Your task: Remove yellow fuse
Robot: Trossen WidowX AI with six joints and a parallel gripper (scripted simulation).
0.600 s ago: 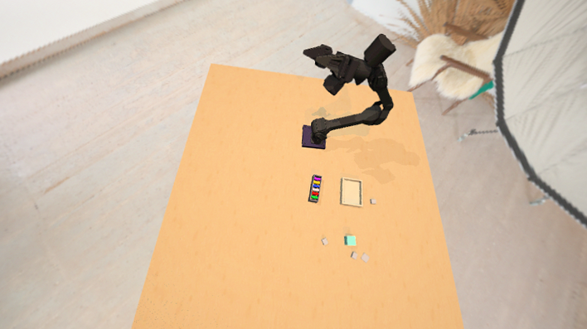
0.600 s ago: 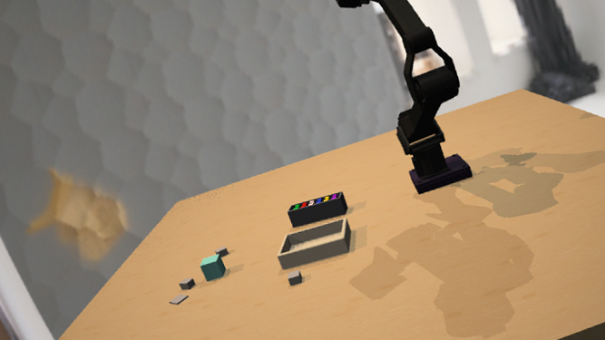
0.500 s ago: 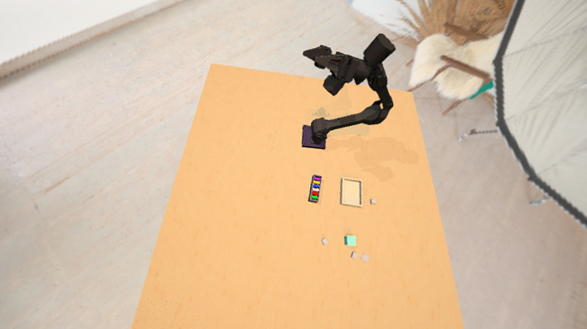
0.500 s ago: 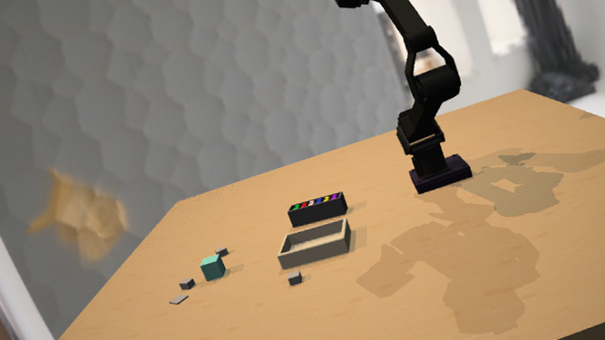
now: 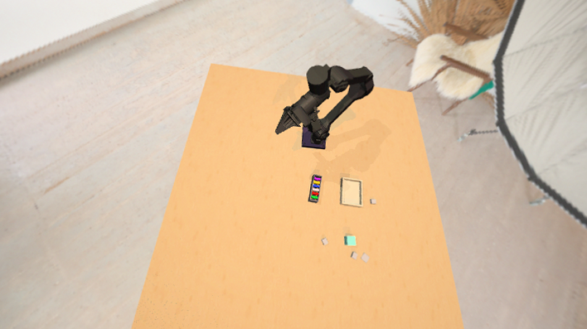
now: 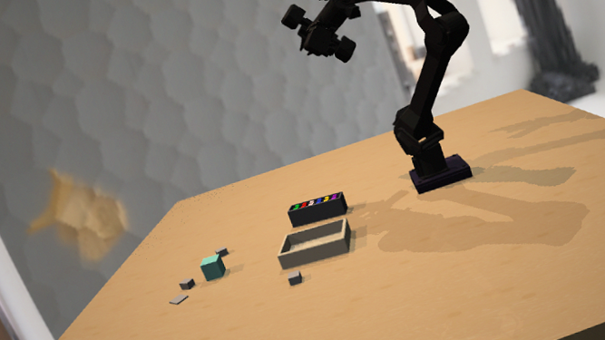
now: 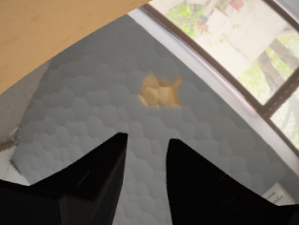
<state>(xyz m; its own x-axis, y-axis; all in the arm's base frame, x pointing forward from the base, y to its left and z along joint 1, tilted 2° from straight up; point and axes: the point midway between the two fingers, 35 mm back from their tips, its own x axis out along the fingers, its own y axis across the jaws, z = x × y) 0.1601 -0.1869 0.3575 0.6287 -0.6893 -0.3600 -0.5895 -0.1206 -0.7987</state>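
The yellow fuse lies 5 cm ahead of my gripper tip, 21 cm to the left of it and 33 cm below it. Also, from my gripper tip: teal cube (31 cm ahead, 36 cm to the left, 34 cm below); tray (9 cm ahead, 39 cm to the left, 35 cm below).
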